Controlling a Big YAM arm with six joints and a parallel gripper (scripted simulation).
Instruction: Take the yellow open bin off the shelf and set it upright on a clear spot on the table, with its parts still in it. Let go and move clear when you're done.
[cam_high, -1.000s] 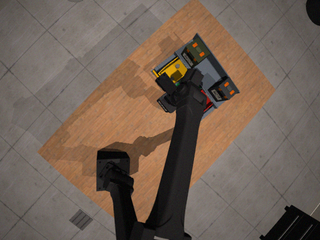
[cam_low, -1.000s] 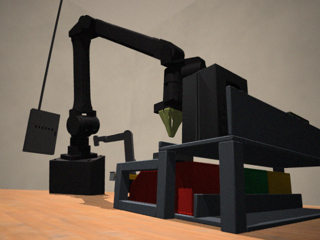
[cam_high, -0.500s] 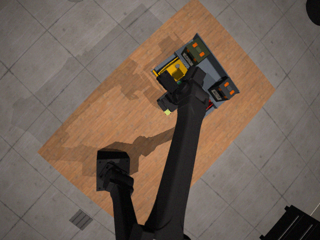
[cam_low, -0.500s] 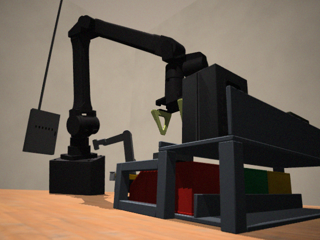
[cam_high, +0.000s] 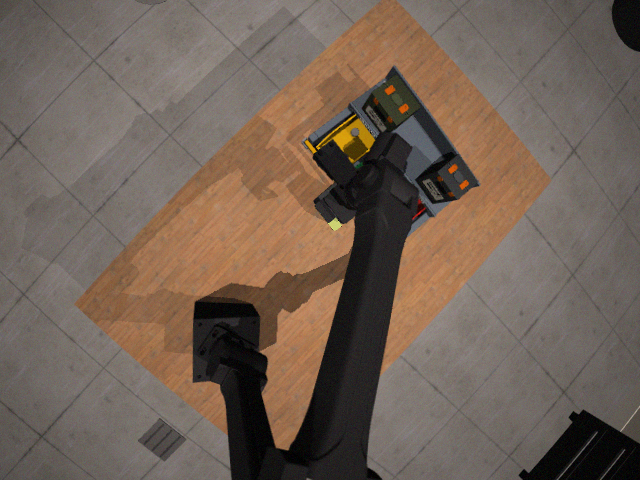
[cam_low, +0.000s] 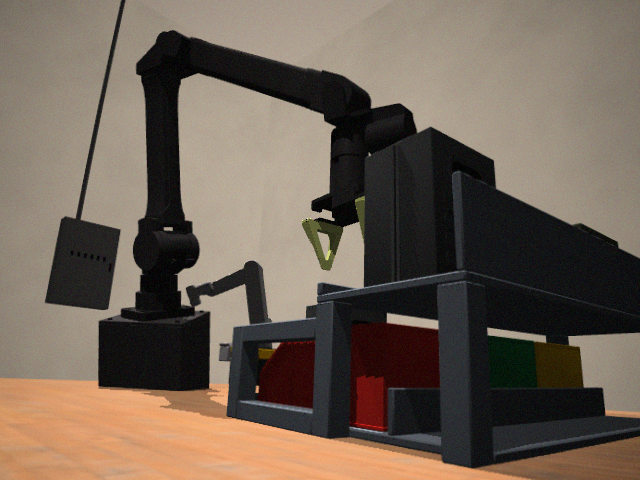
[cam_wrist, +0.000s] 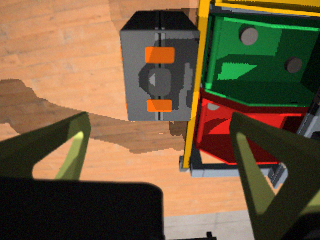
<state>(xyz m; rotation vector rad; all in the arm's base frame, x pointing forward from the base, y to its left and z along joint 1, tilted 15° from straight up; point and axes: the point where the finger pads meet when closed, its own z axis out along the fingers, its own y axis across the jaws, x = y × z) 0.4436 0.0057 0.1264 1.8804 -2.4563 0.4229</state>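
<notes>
Right now the thin yellow rod is 40 mm ahead of my hand, 20 mm to the right of it and 140 mm below it. The rest, counted from my hand: red bin 110 mm ahead, 150 mm to the right, 150 mm below; then green bin 140 mm ahead, 50 mm to the right, 150 mm below; then yellow open bin 170 mm ahead, 60 mm to the left, 150 mm below.
</notes>
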